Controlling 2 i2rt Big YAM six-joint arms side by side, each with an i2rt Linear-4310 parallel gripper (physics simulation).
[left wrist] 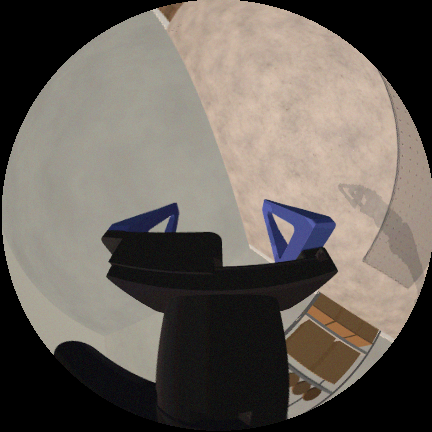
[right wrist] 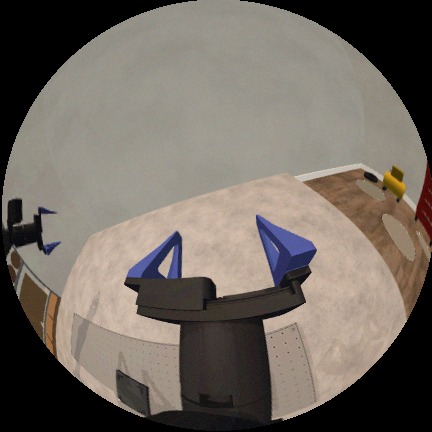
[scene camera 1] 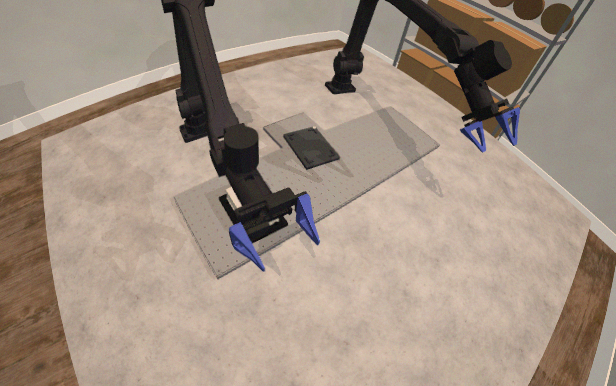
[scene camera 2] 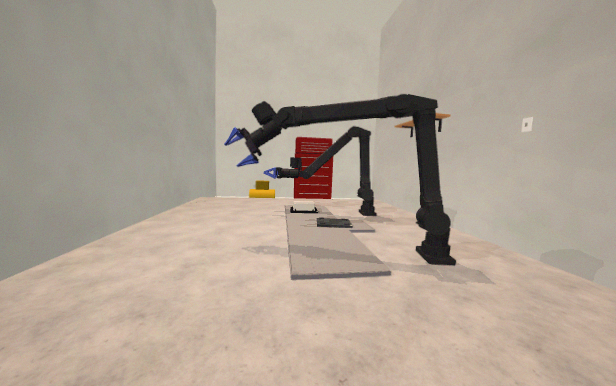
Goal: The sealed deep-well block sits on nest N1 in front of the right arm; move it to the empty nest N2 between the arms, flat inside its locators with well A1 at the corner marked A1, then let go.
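Where they show: left gripper, fingertip midpoint: (left wrist: 219,205) (right wrist: 57,227) (scene camera 1: 498,148) (scene camera 2: 230,155); right gripper, fingertip midpoint: (right wrist: 215,226) (scene camera 1: 292,256) (scene camera 2: 265,172); left arm's base, link origin: (scene camera 1: 340,88) (scene camera 2: 434,257); right arm's base, link origin: (scene camera 1: 198,130) (scene camera 2: 367,213).
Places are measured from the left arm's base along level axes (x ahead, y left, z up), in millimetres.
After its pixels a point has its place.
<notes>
The pale sealed block (scene camera 1: 233,198) @(y -595, x 497, z 66 mm) (scene camera 2: 304,206) @(y -513, x 508, z 49 mm) sits on the black nest N1 (scene camera 1: 272,229) @(y -524, x 590, z 25 mm), mostly hidden by my right arm in scene camera 1. The dark grey nest N2 (scene camera 1: 312,147) @(y -303, x 349, z 25 mm) (scene camera 2: 334,222) @(y -285, x 335, z 25 mm) (right wrist: 132,392) is empty, with raised corner locators and a small light mark at one corner. My right gripper (scene camera 1: 291,257) @(y -561, x 765, z 240 mm) (scene camera 2: 266,172) @(y -561, x 765, z 240 mm) (right wrist: 215,226) @(y -561, x 765, z 240 mm) is open and empty, high above the table and pointing outward beyond the block. My left gripper (scene camera 1: 500,148) @(y -49, x 737, z 319 mm) (scene camera 2: 231,155) @(y -49, x 737, z 319 mm) (left wrist: 219,205) @(y -49, x 737, z 319 mm) (right wrist: 57,227) @(y -49, x 737, z 319 mm) is open and empty, raised far from both nests. The block does not show in either wrist view.
Both nests rest on a grey perforated plate (scene camera 1: 390,130) @(y 37, x 331, z 13 mm) (scene camera 2: 330,260) @(y 106, x 354, z 13 mm) (left wrist: 412,150) (right wrist: 292,360) @(y -679, x 570, z 13 mm). Brown boxes (scene camera 1: 510,55) (left wrist: 325,350) stand on a rack beyond the table. A red cabinet (scene camera 2: 313,192) and a yellow object (scene camera 2: 262,193) (right wrist: 395,185) stand in the background.
</notes>
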